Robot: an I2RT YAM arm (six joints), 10 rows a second.
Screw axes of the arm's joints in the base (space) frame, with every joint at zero. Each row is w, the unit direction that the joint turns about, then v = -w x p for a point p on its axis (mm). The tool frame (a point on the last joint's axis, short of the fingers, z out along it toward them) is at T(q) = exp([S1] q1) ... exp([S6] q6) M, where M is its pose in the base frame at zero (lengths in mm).
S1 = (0, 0, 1, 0.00, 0.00, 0.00)
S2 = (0, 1, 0, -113.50, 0.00, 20.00)
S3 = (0, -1, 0, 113.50, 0.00, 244.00)
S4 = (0, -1, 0, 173.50, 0.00, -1.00)
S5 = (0, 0, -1, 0.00, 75.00, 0.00)
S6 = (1, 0, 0, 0.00, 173.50, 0.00)
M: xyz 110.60 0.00 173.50 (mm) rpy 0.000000 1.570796 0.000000 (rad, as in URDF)
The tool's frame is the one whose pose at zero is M.
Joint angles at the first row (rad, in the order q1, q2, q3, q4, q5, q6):
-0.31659, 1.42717, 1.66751, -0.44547, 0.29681, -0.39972
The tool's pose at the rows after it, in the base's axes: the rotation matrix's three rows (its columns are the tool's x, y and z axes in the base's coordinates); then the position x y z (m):
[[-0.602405 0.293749 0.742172], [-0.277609 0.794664 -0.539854], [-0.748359 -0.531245 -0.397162]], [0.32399 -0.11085 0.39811]
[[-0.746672 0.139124 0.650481], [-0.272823 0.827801 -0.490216], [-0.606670 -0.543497 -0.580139]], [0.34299 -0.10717 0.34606]
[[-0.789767 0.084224 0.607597], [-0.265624 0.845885 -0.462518], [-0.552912 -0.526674 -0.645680]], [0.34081 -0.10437 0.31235]
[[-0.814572 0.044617 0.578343], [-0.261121 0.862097 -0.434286], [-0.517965 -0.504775 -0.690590]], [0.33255 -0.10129 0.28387]
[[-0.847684 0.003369 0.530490], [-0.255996 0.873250 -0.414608], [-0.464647 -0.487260 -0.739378]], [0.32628 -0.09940 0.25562]
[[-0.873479 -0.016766 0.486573], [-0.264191 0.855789 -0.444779], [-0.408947 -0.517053 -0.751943]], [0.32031 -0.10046 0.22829]
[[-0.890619 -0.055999 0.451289], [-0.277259 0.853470 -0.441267], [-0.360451 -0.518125 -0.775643]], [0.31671 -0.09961 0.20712]
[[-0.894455 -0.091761 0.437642], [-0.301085 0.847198 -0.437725], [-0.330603 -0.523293 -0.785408]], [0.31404 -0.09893 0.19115]
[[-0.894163 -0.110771 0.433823], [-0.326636 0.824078 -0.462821], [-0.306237 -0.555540 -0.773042]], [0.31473 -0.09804 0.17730]
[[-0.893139 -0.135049 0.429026], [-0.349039 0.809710 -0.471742], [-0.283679 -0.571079 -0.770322]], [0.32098 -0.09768 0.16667]
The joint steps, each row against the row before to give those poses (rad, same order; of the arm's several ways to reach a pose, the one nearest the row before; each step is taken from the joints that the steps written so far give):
0.01787, 0.07037, -0.14441, -0.00913, 0.00529, -0.08233
0.02523, 0.08644, -0.04334, -0.09398, -0.00127, -0.02567
0.00475, 0.00289, -0.10248, 0.01920, -0.01226, 0.00035
0.00025, -0.01538, -0.10960, 0.03477, -0.02005, 0.00073
-0.00020, 0.00687, -0.08435, 0.01785, -0.00663, -0.00373
-0.00367, 0.01149, -0.09063, 0.06701, 0.04017, -0.02788
0.00021, 0.02158, -0.05383, 0.03113, 0.00654, -0.02220
-0.00017, 0.01671, -0.04541, 0.04417, 0.00017, -0.03020
0.00625, 0.02375, -0.03810, 0.07014, 0.03015, -0.03231
0.00741, 0.04222, -0.00011, 0.03977, 0.01472, -0.02455

